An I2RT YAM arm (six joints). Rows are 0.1 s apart.
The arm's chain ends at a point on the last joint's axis. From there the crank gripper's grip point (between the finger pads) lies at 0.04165 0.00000 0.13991 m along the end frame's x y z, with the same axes.
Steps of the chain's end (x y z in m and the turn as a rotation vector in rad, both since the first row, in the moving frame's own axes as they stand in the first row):
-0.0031 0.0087 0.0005 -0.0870 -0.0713 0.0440
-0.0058 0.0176 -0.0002 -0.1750 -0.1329 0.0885
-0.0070 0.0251 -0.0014 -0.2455 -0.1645 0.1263
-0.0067 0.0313 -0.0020 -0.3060 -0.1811 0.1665
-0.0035 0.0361 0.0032 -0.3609 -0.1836 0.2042
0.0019 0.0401 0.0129 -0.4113 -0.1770 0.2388
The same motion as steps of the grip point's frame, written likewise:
-0.0135 0.0226 0.0025 -0.0870 -0.0713 0.0440
-0.0258 0.0452 0.0016 -0.1750 -0.1329 0.0885
-0.0327 0.0634 -0.0014 -0.2455 -0.1645 0.1263
-0.0362 0.0788 -0.0044 -0.3060 -0.1811 0.1665
-0.0349 0.0919 -0.0022 -0.3609 -0.1836 0.2042
-0.0303 0.1033 0.0042 -0.4113 -0.1770 0.2388

